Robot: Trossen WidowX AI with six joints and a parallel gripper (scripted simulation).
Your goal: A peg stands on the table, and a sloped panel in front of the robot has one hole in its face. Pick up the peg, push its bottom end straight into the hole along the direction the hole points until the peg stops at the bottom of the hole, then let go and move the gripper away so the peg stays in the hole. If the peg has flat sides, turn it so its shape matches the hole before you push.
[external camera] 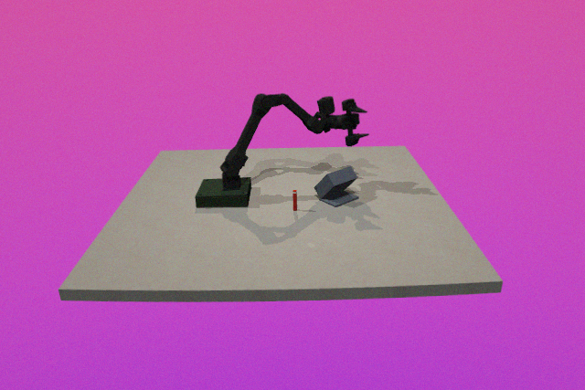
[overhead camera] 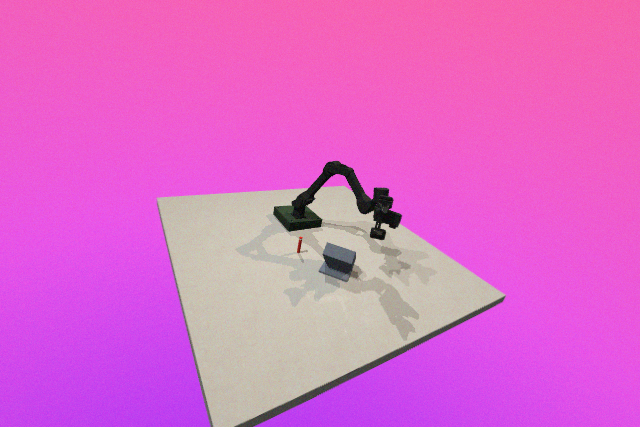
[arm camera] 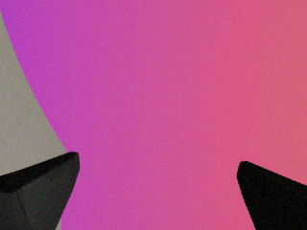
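The red peg is 300 mm behind my gripper tip, 160 mm to the right of it and 230 mm below it. The rest, counted from my gripper tip: sloped panel 130 mm behind, 60 mm to the right, 220 mm below.
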